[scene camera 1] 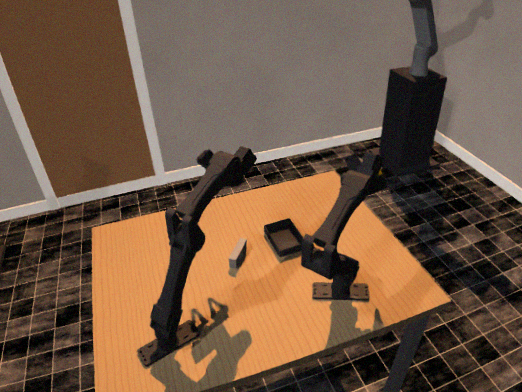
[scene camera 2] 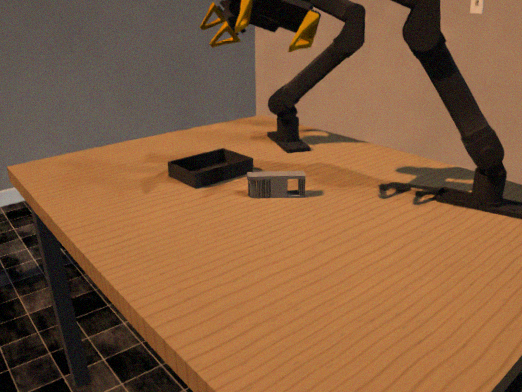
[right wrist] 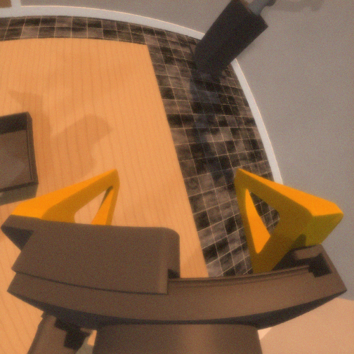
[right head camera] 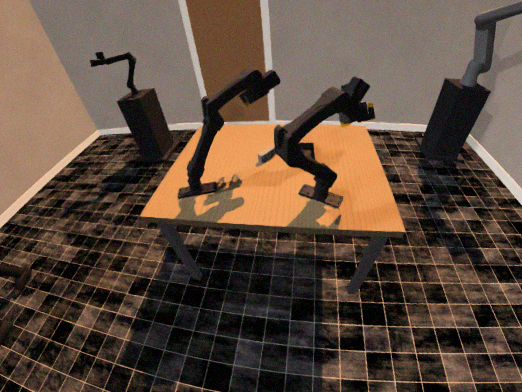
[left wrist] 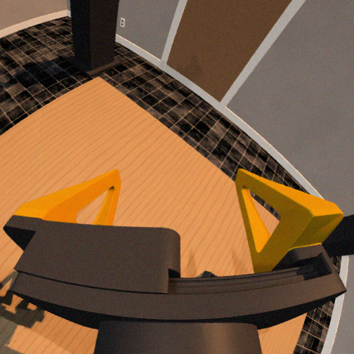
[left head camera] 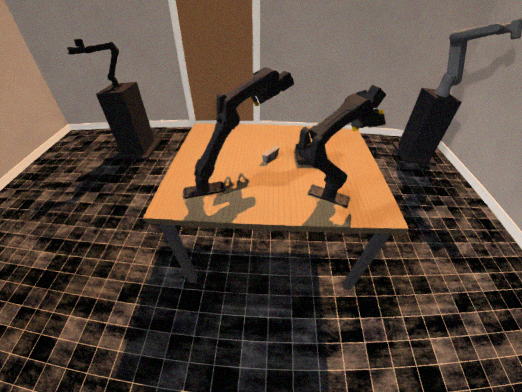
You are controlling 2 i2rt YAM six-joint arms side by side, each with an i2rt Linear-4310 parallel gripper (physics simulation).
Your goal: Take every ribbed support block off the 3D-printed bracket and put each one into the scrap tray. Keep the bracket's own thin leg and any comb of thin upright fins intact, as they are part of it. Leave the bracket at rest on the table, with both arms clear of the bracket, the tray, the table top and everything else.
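Frame: origin at the left arm's base, x up, y ahead, z left, level; millimetres.
Where they show: left gripper, fingertip midpoint: (scene camera 2: 262,39) (right head camera: 251,96) (left head camera: 259,96); right gripper, fingertip midpoint: (scene camera 2: 205,36) (right head camera: 361,119) (left head camera: 369,125); left arm's base at its link origin: (scene camera 1: 168,343) (scene camera 2: 484,205) (right head camera: 197,190) (left head camera: 203,190); right arm's base at its link origin: (scene camera 1: 340,292) (scene camera 2: 287,142) (right head camera: 320,196) (left head camera: 328,196).
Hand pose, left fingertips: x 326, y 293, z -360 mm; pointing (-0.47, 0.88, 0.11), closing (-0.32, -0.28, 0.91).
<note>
Things, the pixels of their top centre, and the offset from my left fingertips. "spot": a spot on its surface instead. Level surfaces: height alone.
- grey bracket at its top centre: (scene camera 2: 275,173) (scene camera 1: 237,248) (right head camera: 267,150) (left head camera: 271,150) dx -278, dy -114, dz -41 mm
- smoother grey part at a spot on its surface: (scene camera 2: 278,188) spot: dx -305, dy -104, dz -29 mm
- narrow striped piece at its top centre: (scene camera 2: 301,176) dx -285, dy -144, dz +4 mm
- black scrap tray at its top centre: (scene camera 2: 210,160) (scene camera 1: 284,233) (right head camera: 303,150) (left head camera: 306,151) dx -291, dy -152, dz -243 mm
- wooden table at its surface level: dx -326 mm
The grey bracket (left head camera: 270,155) (right head camera: 266,156) (scene camera 1: 238,253) (scene camera 2: 277,175) stands upright on the table beside the tray. In scene camera 2, fine upright ribs (scene camera 2: 257,187) fill its left end, a smoother grey part (scene camera 2: 278,188) adjoins them, then comes a square opening and a narrow striped piece (scene camera 2: 302,187) at the right end. I cannot tell block from fins there. The black scrap tray (scene camera 1: 291,251) (scene camera 2: 225,176) (right wrist: 32,150) shows a bare floor in scene camera 1. My left gripper (left wrist: 177,175) and right gripper (left head camera: 368,120) (right wrist: 177,172) are open, empty and raised high above the table.
The wooden table (scene camera 1: 130,260) (scene camera 2: 250,280) carries both arm bases (scene camera 1: 341,291). Two small dark looped parts (scene camera 1: 198,320) (scene camera 2: 395,189) lie by the left arm's base. Other arms stand on dark pedestals (left head camera: 125,120) (left head camera: 429,125) on the floor beyond the table.
</note>
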